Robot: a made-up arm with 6 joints.
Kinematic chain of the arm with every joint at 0, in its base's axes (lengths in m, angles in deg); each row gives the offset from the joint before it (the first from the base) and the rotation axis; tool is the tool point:
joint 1: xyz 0 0 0.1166 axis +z
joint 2: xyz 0 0.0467 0 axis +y
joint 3: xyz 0 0 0.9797 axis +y
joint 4: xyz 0 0 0.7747 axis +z
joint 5: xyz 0 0 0 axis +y
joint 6: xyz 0 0 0.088 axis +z
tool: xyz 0 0 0
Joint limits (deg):
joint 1: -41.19..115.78
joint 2: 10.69..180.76
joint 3: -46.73..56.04
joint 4: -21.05..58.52
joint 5: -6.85..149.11
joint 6: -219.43..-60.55
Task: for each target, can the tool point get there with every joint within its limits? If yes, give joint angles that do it. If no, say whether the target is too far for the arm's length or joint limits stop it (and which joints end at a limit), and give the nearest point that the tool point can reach.
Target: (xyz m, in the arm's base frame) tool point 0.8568 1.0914 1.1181
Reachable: yes | joints 48.20 36.32 35.19 37.96 50.96 -196.50
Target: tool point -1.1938 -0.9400 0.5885
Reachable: no: joint limits stop it (at a limit: joint 2, joint 3, joint 5) | nearest point -0.2650 -0.2087 1.7702 | short by 1.672 m
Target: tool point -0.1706 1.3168 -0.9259
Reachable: yes | joints 94.80 123.11 7.00 11.93 133.82 -74.17
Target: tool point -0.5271 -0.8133 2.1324
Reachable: no: too far | nearest point -0.1834 -0.2830 1.7705 | short by 0.728 m
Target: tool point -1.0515 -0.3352 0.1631
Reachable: no: joint limits stop it (at a limit: joint 2, joint 3) | nearest point -0.6559 -0.2091 -1.2030 | short by 1.428 m
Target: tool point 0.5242 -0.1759 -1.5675
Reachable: yes | joints -28.88 158.11 3.97 37.48 78.41 -100.84
